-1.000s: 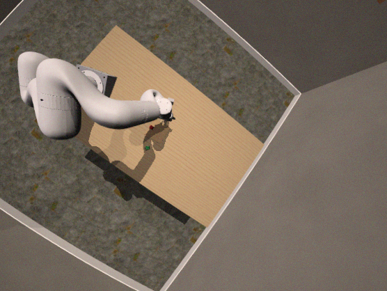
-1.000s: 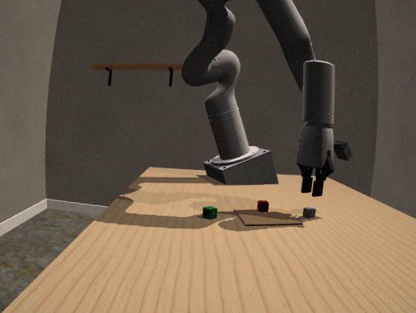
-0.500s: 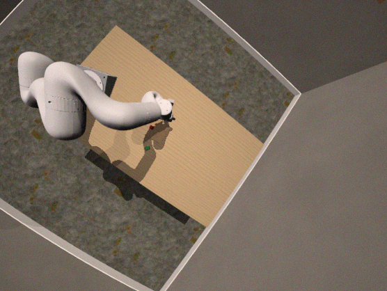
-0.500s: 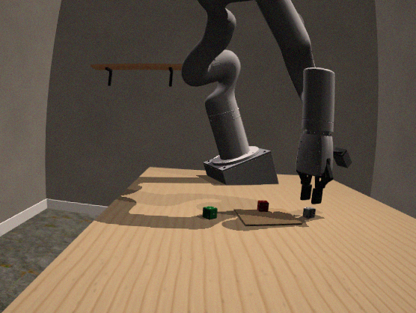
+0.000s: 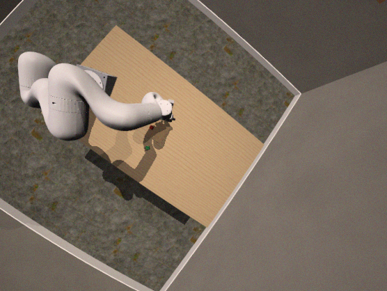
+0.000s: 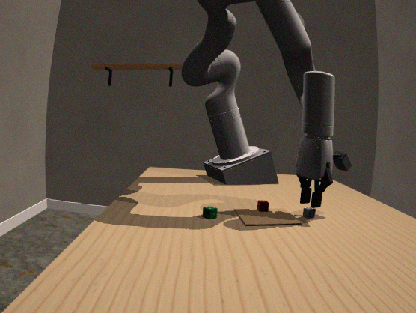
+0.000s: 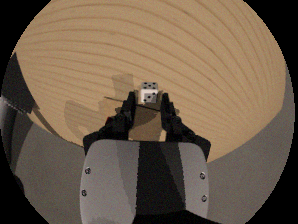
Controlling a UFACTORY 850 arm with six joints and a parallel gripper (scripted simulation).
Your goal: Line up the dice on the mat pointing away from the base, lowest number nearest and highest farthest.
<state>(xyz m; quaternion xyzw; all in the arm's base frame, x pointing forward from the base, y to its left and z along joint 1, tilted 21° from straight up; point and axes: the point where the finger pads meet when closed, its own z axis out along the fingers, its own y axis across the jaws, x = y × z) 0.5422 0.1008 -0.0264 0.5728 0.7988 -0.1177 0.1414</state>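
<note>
The white die is 4 cm below my hand. From my hand the other things lie so: red die 6 cm behind, 11 cm to the right, 3 cm below; then green die 26 cm to the right, 4 cm below; then tan mat 1 cm behind, 11 cm to the right, 5 cm below.
</note>
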